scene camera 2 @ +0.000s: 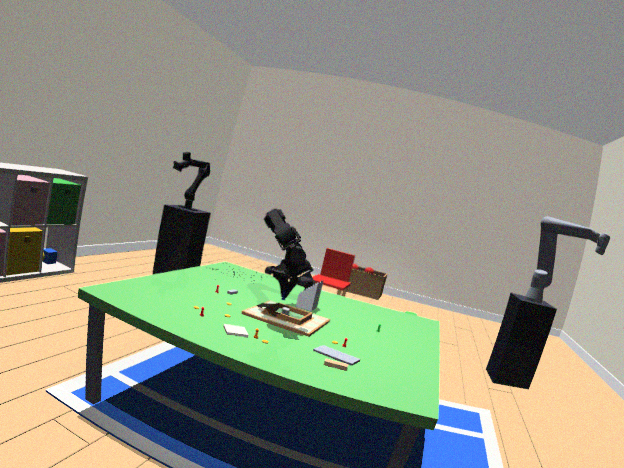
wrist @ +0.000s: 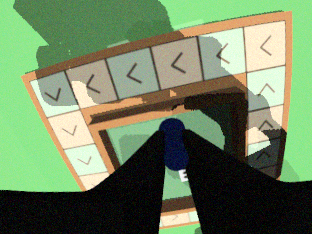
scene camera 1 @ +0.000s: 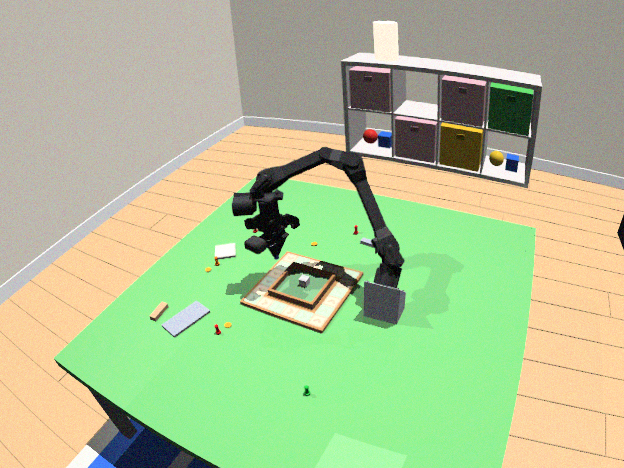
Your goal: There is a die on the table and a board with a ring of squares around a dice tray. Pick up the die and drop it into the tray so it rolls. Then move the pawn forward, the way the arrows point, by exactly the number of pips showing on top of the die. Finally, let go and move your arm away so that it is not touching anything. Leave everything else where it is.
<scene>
my gripper: scene camera 2; wrist 172,137; scene camera 1
same spot on my gripper: [scene camera 2: 284,285] = [scene camera 1: 277,242]
</scene>
